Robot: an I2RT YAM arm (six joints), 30 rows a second.
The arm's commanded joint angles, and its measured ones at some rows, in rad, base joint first. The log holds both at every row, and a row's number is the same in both.
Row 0, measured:
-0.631, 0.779, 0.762, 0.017, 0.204, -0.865
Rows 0 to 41, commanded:
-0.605, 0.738, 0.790, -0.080, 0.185, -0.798
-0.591, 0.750, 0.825, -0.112, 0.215, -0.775
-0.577, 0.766, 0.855, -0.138, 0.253, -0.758
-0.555, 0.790, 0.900, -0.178, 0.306, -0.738
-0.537, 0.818, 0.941, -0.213, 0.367, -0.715
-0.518, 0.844, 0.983, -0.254, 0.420, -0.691
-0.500, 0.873, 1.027, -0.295, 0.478, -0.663
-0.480, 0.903, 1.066, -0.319, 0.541, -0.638
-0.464, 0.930, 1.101, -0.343, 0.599, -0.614
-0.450, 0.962, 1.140, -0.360, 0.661, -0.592
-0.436, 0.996, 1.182, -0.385, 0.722, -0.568
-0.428, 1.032, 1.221, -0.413, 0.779, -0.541
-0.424, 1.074, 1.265, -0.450, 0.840, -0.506
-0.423, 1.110, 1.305, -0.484, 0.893, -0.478
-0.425, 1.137, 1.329, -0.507, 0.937, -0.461
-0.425, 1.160, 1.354, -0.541, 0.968, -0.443
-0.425, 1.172, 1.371, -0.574, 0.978, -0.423
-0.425, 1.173, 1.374, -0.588, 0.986, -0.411
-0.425, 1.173, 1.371, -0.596, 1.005, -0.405
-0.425, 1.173, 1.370, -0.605, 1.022, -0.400
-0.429, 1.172, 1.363, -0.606, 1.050, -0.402
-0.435, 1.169, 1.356, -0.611, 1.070, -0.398
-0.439, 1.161, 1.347, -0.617, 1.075, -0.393
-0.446, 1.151, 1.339, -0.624, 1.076, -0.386
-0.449, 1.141, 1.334, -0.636, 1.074, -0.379
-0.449, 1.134, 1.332, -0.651, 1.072, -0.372
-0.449, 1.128, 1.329, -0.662, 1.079, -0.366
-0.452, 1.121, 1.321, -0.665, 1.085, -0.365
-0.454, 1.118, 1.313, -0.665, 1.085, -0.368
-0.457, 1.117, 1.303, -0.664, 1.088, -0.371
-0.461, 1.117, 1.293, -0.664, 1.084, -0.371
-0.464, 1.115, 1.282, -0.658, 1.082, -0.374
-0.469, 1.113, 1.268, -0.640, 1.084, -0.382
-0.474, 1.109, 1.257, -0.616, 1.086, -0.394
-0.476, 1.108, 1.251, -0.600, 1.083, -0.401
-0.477, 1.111, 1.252, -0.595, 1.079, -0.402
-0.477, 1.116, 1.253, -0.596, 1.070, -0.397
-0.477, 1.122, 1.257, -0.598, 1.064, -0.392
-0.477, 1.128, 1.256, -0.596, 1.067, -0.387
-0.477, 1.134, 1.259, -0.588, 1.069, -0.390
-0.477, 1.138, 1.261, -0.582, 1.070, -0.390
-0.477, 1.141, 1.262, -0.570, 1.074, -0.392
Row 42, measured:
-0.474, 1.133, 1.257, -0.614, 1.063, -0.401
